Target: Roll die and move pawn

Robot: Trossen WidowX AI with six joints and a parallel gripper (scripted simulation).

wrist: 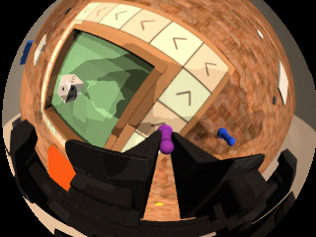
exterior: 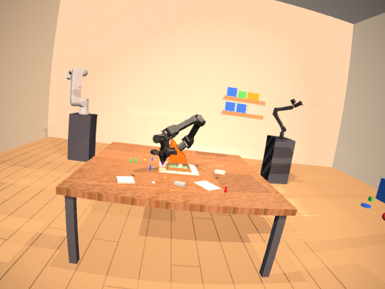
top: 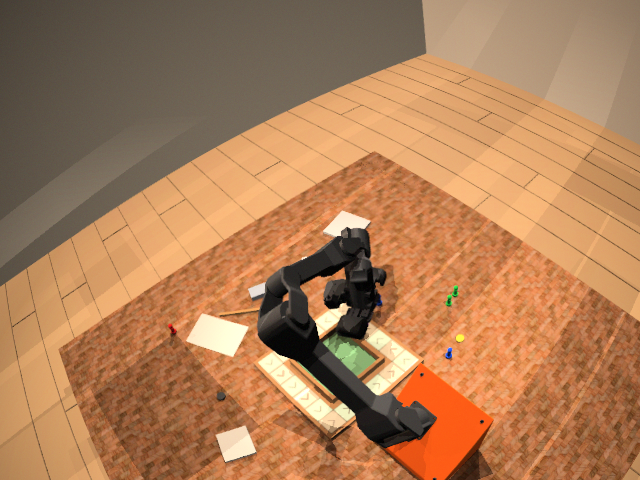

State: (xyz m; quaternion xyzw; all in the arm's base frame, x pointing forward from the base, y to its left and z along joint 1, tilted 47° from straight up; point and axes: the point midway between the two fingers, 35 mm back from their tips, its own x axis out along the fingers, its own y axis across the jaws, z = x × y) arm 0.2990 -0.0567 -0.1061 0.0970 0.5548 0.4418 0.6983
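Now: gripper tip 10 mm below the purple pawn. The rest, counted from my gripper tip: white die (130 mm to the left, 30 mm behind, 10 mm below); then green dice tray (110 mm to the left, 30 mm below, 30 mm behind); then yellow disc (190 mm behind, 140 mm to the right, 30 mm below).
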